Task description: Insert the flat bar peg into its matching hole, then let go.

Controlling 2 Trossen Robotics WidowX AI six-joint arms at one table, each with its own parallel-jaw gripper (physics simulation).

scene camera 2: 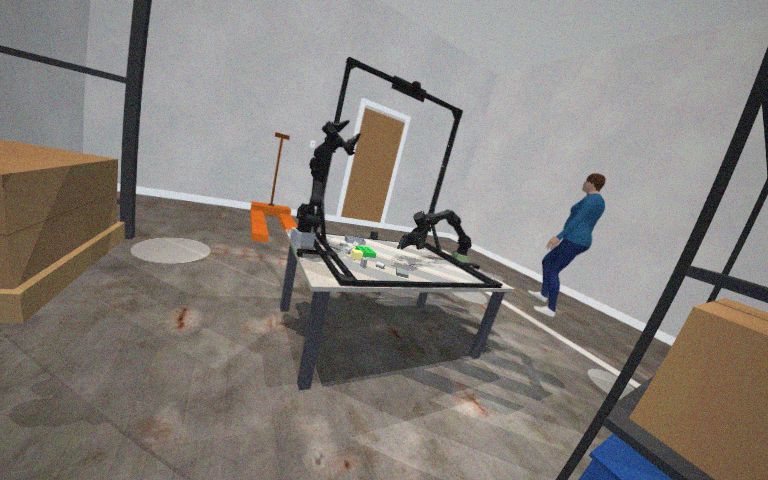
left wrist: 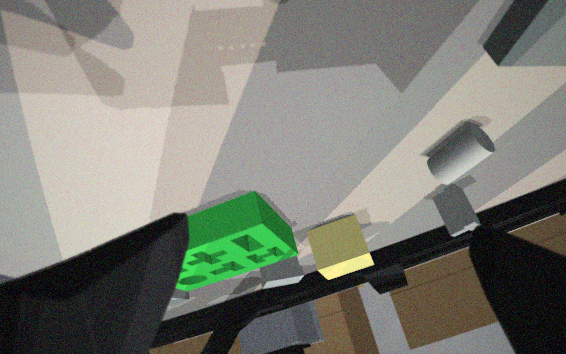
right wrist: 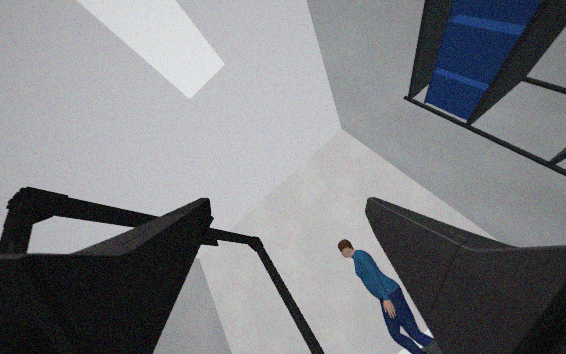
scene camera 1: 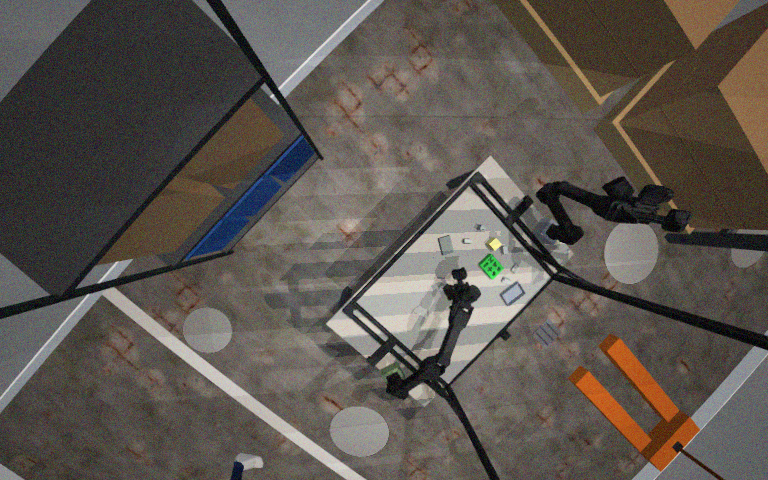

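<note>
A green block (scene camera 1: 491, 266) (scene camera 2: 366, 250) (left wrist: 246, 218) with several shaped holes lies on the table (scene camera 1: 392, 297) (scene camera 2: 321, 285). Several small grey pegs lie around it, among them one (scene camera 1: 467, 241) and another (scene camera 1: 514, 268); I cannot tell which is the flat bar. My left gripper (scene camera 1: 458, 273) (scene camera 2: 404, 244) is open and empty, low over the table a little short of the block; one finger (left wrist: 141, 281) shows in the left wrist view. My right gripper (scene camera 2: 346, 132) (right wrist: 289, 204) (scene camera 1: 615, 192) is open and empty, raised high off the table's side and pointing upward.
A yellow cube (scene camera 1: 495, 244) (scene camera 2: 356, 254) (left wrist: 339, 247) stands beside the green block. Two flat grey plates (scene camera 1: 445, 244) (scene camera 1: 513, 293) lie on the table. A black frame (scene camera 1: 477, 183) (scene camera 2: 445, 157) rims and arches over it. A person (scene camera 2: 573, 238) (right wrist: 376, 277) walks nearby.
</note>
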